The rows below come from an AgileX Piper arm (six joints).
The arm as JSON. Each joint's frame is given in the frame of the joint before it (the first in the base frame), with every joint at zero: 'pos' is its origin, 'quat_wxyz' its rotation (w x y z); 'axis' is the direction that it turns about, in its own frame. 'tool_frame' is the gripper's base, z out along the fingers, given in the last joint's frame.
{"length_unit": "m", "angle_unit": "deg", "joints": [
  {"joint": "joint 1", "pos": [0.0, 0.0, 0.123], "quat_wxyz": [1.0, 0.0, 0.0, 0.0], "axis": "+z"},
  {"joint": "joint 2", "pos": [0.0, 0.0, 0.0], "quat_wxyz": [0.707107, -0.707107, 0.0, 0.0], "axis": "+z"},
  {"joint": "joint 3", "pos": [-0.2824, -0.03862, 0.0], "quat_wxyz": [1.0, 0.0, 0.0, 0.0], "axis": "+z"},
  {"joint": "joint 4", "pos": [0.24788, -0.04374, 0.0], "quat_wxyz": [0.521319, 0.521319, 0.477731, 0.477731], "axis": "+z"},
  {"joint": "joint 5", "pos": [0.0, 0.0, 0.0], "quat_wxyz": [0.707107, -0.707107, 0.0, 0.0], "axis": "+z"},
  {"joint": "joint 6", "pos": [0.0, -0.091, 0.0], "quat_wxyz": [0.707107, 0.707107, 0.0, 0.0], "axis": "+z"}
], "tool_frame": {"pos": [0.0, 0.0, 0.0], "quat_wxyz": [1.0, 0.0, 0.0, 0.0]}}
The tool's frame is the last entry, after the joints.
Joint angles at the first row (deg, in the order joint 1, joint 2, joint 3, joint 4, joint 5, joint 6):
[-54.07 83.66 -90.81 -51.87 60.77 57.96]
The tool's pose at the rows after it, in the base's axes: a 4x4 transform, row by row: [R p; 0 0 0 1], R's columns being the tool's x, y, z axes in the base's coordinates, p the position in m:
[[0.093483, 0.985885, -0.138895, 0.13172], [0.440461, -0.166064, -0.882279, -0.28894], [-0.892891, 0.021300, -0.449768, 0.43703], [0, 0, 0, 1]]
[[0.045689, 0.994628, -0.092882, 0.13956], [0.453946, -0.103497, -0.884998, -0.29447], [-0.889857, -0.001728, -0.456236, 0.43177], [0, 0, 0, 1]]
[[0.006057, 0.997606, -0.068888, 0.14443], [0.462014, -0.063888, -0.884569, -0.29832], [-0.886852, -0.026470, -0.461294, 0.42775], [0, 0, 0, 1]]
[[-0.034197, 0.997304, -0.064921, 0.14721], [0.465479, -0.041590, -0.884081, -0.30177], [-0.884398, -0.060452, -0.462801, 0.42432], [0, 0, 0, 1]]
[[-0.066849, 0.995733, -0.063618, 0.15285], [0.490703, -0.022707, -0.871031, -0.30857], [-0.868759, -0.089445, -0.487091, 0.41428], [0, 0, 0, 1]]
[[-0.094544, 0.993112, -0.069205, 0.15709], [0.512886, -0.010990, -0.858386, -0.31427], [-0.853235, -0.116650, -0.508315, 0.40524], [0, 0, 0, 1]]
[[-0.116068, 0.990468, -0.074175, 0.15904], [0.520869, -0.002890, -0.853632, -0.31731], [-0.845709, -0.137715, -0.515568, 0.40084], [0, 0, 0, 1]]
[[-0.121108, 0.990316, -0.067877, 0.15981], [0.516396, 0.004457, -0.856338, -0.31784], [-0.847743, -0.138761, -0.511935, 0.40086], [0, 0, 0, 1]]
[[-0.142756, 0.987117, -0.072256, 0.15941], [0.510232, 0.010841, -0.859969, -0.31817], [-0.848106, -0.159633, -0.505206, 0.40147], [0, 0, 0, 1]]
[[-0.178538, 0.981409, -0.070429, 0.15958], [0.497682, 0.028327, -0.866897, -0.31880], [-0.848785, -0.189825, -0.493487, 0.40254], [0, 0, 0, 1]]
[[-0.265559, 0.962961, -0.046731, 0.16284], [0.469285, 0.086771, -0.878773, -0.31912], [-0.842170, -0.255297, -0.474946, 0.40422], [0, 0, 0, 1]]
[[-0.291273, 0.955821, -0.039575, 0.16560], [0.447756, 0.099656, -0.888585, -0.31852], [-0.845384, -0.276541, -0.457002, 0.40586], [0, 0, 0, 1]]
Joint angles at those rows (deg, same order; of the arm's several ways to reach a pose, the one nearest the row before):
[-55.32 84.62 -90.81 -47.40 56.83 55.32]
[-55.32 85.67 -90.81 -45.60 54.26 52.11]
[-55.32 86.45 -90.81 -44.64 52.84 49.67]
[-55.32 87.15 -90.81 -44.74 52.22 47.82]
[-55.32 88.79 -90.81 -44.04 52.01 46.31]
[-55.32 90.23 -90.81 -43.70 52.12 45.19]
[-55.32 90.97 -90.81 -43.84 52.12 44.40]
[-55.32 91.03 -90.81 -43.84 51.64 44.17]
[-55.32 91.03 -90.81 -44.47 51.56 43.34]
[-55.32 91.03 -90.81 -45.18 50.99 41.75]
[-55.06 91.03 -90.81 -45.57 49.33 37.09]
[-54.55 91.03 -90.81 -46.83 48.67 36.68]

